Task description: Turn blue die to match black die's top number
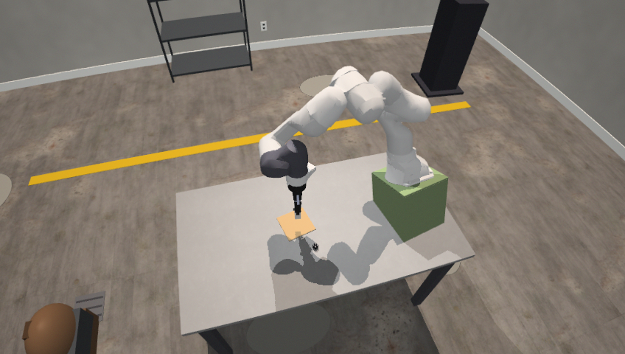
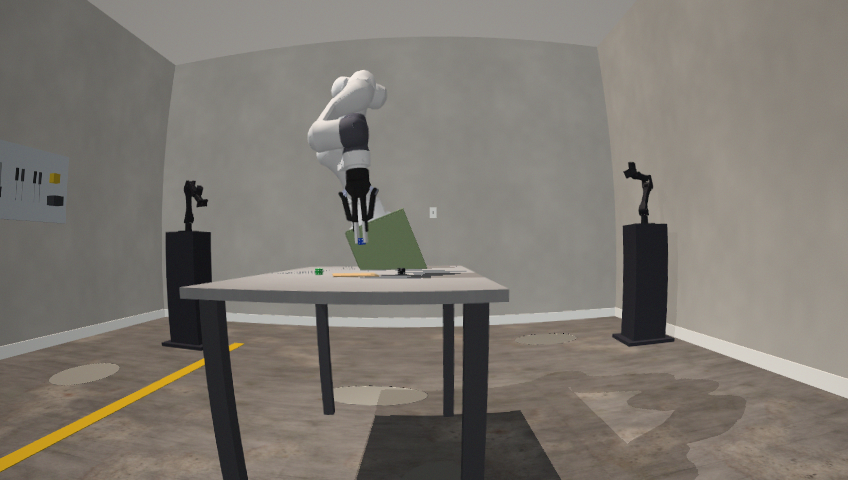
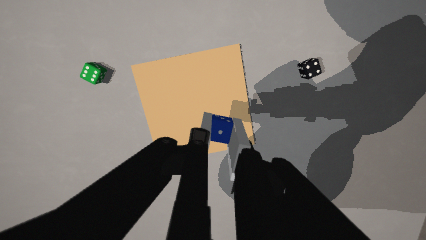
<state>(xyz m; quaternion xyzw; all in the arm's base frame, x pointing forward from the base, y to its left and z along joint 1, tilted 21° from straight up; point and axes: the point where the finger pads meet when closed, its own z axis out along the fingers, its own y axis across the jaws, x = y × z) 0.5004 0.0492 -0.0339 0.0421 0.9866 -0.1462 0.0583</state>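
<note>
Right now my hand is 130 mm above the mat and 20 mm to the left of it. Also, from my hand: green die: 150 mm to the right, 120 mm below, 30 mm behind; then black die: 120 mm to the left, 120 mm below, 60 mm behind; then blue die: 30 mm below.
</note>
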